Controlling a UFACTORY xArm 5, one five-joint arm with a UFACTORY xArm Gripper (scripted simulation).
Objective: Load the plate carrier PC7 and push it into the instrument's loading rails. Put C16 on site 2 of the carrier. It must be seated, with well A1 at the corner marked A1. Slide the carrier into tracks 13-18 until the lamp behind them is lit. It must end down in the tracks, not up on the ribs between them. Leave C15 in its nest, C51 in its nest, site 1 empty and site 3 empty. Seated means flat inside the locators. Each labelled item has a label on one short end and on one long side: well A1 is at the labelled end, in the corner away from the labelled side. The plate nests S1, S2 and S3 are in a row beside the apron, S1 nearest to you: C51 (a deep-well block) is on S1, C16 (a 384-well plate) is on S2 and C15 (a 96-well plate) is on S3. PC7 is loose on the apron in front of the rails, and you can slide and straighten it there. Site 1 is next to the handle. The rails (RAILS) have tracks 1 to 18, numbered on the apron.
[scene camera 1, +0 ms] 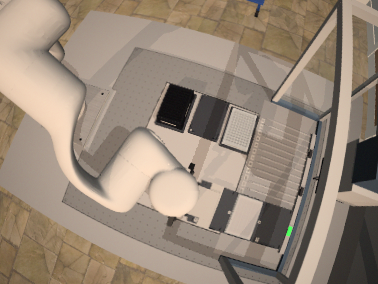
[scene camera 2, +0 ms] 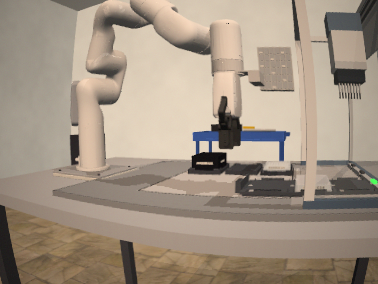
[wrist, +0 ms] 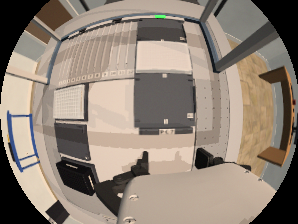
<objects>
A black deep-well block C51 (scene camera 1: 179, 98) is 0.76 m from the lens. A plate nest S2 (scene camera 1: 207, 122) is 0.76 m from the lens.
</objects>
